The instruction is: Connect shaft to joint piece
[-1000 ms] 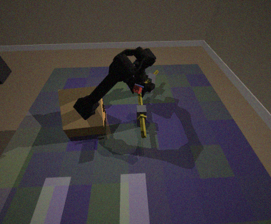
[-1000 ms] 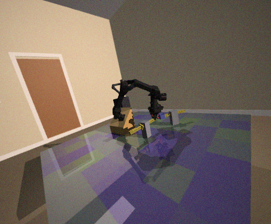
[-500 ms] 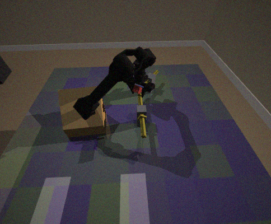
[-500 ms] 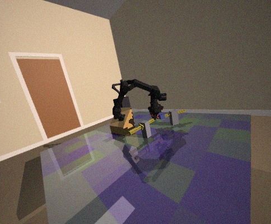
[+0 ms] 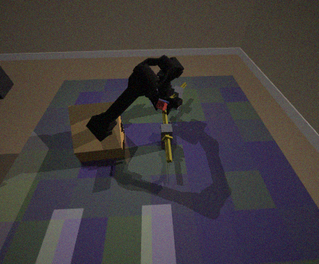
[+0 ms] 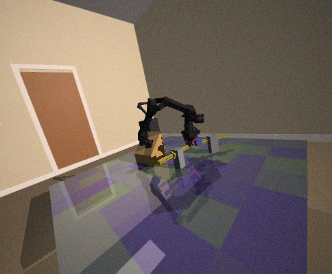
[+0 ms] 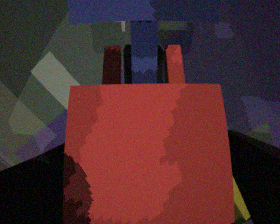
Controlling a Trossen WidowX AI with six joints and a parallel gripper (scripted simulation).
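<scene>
The dark red joint piece lies 3 cm above my gripper tip and 2 cm to the left of it.
</scene>
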